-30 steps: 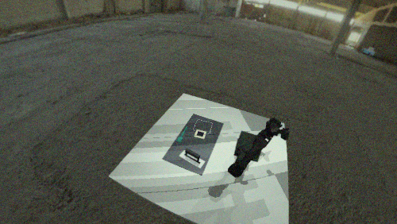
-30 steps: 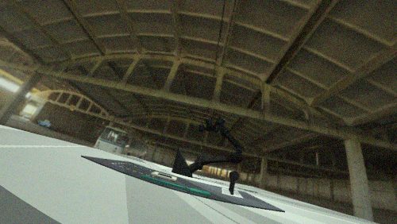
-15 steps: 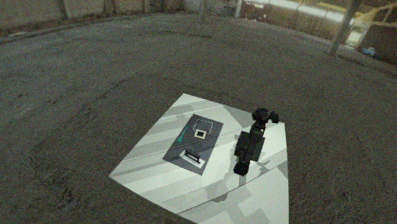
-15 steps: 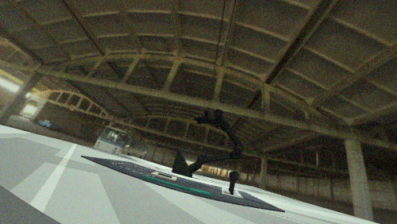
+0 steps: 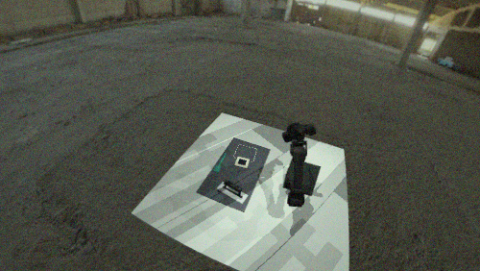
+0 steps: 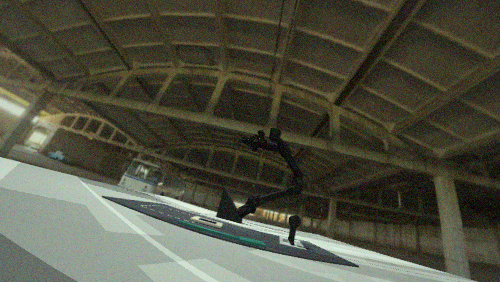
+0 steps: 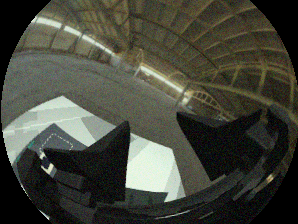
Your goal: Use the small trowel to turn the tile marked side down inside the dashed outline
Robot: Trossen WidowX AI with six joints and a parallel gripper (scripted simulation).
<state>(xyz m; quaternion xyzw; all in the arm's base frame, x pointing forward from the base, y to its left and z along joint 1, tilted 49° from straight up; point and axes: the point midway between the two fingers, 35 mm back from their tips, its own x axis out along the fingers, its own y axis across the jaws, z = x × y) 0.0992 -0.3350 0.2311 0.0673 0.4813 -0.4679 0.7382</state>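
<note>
The small trowel is 41 cm below my gripper tip, 31 cm to the left of it and 25 cm ahead of it. From my gripper tip the other things lie so: light tile 45 cm below, 32 cm ahead, 2 cm to the left; dark mat 47 cm below, 32 cm ahead, 9 cm to the left; teal strip 46 cm ahead, 45 cm below, 12 cm to the left.
</note>
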